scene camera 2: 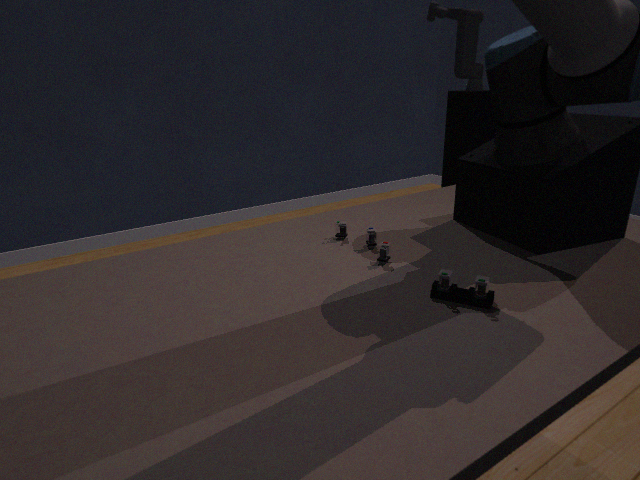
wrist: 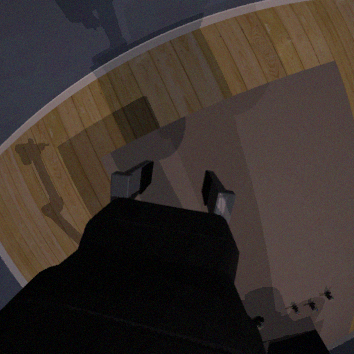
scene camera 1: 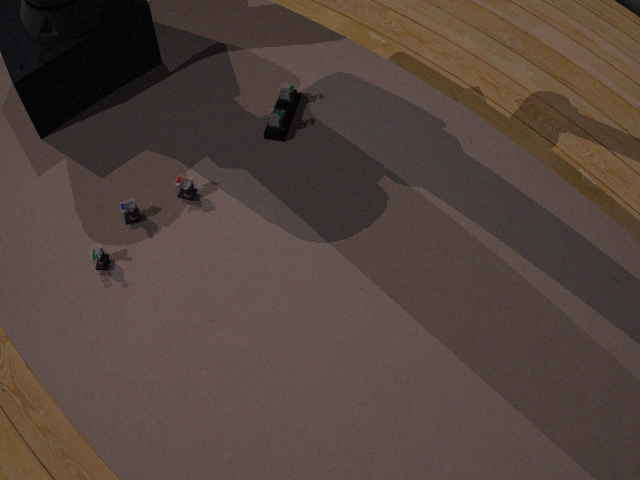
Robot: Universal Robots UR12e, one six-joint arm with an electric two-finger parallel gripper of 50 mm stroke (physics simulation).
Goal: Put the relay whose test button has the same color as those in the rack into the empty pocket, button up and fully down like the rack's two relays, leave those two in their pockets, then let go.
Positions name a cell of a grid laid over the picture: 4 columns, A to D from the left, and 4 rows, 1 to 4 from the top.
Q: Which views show the gripper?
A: The wrist view only.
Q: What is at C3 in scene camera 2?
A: A black rack.
